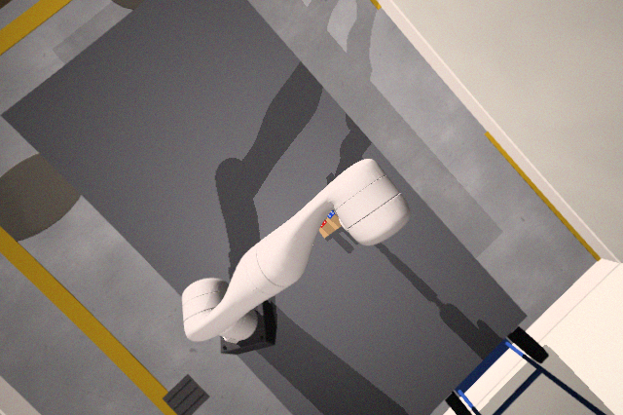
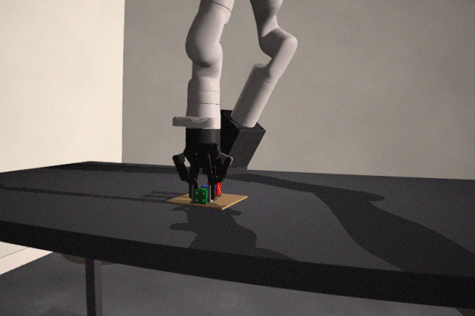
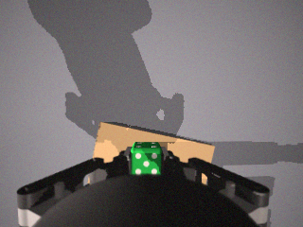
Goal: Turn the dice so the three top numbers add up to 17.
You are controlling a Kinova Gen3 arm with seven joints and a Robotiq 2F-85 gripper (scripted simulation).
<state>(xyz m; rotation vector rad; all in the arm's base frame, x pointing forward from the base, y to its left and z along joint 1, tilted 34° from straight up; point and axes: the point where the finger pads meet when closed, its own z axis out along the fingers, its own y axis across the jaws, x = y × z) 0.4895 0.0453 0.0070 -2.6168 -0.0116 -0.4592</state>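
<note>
Now: hand 10 mm above the green die. The rest, counted from my hand: red die 90 mm behind, 10 mm to the right, 10 mm below; then tan mat 40 mm behind, 20 mm below; then blue die 40 mm behind, 10 mm below.
</note>
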